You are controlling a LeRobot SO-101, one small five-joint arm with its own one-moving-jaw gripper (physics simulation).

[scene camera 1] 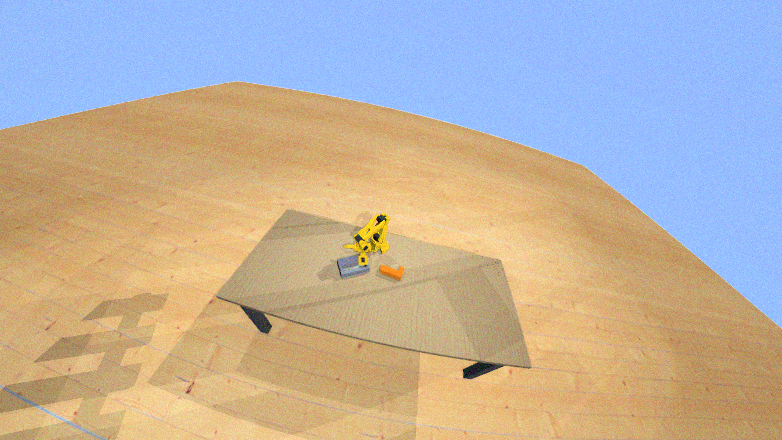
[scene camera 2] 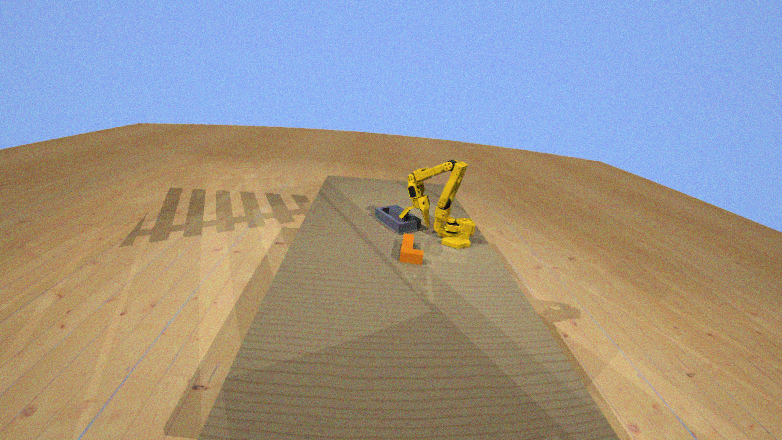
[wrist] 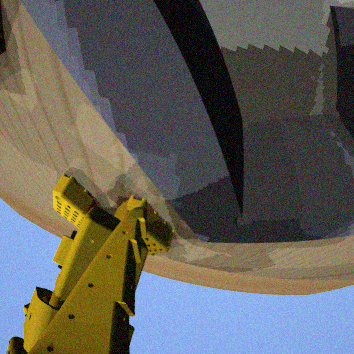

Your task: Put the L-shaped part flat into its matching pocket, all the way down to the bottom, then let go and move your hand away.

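Seen in the pictures: hand at its tool point: (scene camera 1: 368, 252) (scene camera 2: 427, 225) (wrist: 145, 218); arm's base at its link origin: (scene camera 1: 378, 249) (scene camera 2: 447, 239) (wrist: 107, 202).
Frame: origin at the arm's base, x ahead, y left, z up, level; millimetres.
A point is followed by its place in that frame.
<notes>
The orange L-shaped part (scene camera 1: 389, 271) {z 30, x 147, y 80 mm} (scene camera 2: 409, 255) {z 23, x 141, y 145 mm} lies flat on the table beside the blue-grey block with the pocket (scene camera 1: 345, 268) {z 10, x 176, y -131 mm} (scene camera 2: 387, 220) {z 22, x 190, y -68 mm}. It does not show in the wrist view. The pocket block (wrist: 125, 90) fills much of the wrist view, with dark inner walls. My gripper (scene camera 1: 355, 253) {z 26, x 62, y -43 mm} (scene camera 2: 415, 220) {z 26, x 62, y -43 mm} is wide open and empty. One jaw reaches over the block, and the other hangs on the side toward the arm's base. The part is apart from both jaws. In the wrist view a yellow notched jaw shows at the lower left.
The yellow arm's base (scene camera 2: 457, 236) {z 21, x -26, y 13 mm} stands near the table edge, with the pocket block and the part in front of it. The wooden table (scene camera 1: 306, 284) {z 0, x 303, y -273 mm} (scene camera 2: 349, 350) {z 0, x 276, y 442 mm} carries them. Shadows cross the table and the plank floor.
</notes>
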